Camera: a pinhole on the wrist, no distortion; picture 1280 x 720 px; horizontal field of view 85.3 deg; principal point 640.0 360.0 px. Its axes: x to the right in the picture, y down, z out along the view. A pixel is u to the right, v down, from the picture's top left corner.
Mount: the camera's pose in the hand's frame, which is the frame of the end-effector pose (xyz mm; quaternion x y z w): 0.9 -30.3 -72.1 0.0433 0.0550 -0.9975 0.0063
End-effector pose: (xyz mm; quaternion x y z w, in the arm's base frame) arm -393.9 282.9 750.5 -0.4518 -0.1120 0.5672 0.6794
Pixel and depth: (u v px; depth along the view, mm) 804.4 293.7 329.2
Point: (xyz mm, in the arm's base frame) -571.3 314.8 957.1
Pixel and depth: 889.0 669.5 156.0
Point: -384.2 264.6 900.9
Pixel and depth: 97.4 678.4 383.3
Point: -349.7 683.4 1013.0
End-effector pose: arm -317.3 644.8 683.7 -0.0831 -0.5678 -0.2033 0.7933
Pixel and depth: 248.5 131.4 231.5
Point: -432.0 702.8 848.7
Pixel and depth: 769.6 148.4 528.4
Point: -726.4 908.7 711.9
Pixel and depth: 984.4 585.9 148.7
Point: -435.1 601.0 617.0
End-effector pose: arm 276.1 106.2 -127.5 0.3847 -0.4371 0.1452 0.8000
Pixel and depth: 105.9 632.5 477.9
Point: 374.6 -410.7 142.2
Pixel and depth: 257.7 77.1 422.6
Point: 106.4 -136.5 200.3
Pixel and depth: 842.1 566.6 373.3
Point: 138.7 -205.3 -239.2
